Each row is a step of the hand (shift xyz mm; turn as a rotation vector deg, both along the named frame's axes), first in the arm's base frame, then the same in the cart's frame.
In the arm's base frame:
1: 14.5 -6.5 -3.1 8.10 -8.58 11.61
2: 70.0 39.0 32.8 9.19 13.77 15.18
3: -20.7 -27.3 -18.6 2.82 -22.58 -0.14
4: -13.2 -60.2 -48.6 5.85 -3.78 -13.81
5: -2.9 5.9 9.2 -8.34 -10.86 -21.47
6: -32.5 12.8 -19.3 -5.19 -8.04 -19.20
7: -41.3 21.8 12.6 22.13 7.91 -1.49
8: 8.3 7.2 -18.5 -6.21 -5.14 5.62
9: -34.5 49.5 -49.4 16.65 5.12 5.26
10: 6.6 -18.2 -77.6 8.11 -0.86 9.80
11: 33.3 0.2 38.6 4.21 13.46 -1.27
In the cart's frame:
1: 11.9 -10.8 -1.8 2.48 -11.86 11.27
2: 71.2 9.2 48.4 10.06 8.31 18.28
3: -24.5 -16.7 -25.4 -4.69 -22.05 -3.10
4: -22.4 -47.3 -58.5 6.85 -4.31 -13.18
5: -2.5 5.7 9.4 -7.12 -5.32 -23.86
6: -22.2 24.9 -21.8 -3.72 -3.98 -20.75
7: -33.6 33.5 9.4 23.35 -0.14 3.06
8: 13.6 5.5 -15.7 -8.50 -3.16 3.79
9: -6.4 62.6 -46.0 16.07 -1.45 8.41
10: 15.1 -12.3 -77.6 5.35 -4.49 10.67
11: 23.5 -14.8 42.8 8.51 11.23 1.41

